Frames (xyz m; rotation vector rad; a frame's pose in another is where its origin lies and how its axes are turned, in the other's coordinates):
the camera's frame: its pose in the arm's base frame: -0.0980 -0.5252 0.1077 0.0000 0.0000 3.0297
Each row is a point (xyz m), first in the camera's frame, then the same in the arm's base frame.
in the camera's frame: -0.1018 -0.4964 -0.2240
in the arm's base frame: 0.0586 -0.0433 -0.1163
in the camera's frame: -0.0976 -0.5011 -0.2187
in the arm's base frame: 0.0549 -0.0381 -0.1110
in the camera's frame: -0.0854 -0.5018 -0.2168
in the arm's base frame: 0.0429 -0.0361 -0.1091
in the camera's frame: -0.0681 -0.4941 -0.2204
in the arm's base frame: 0.0248 -0.0418 -0.1127
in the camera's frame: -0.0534 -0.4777 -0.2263
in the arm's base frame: 0.0084 -0.0564 -0.1186
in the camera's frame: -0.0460 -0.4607 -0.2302
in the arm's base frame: -0.0008 -0.0725 -0.1225
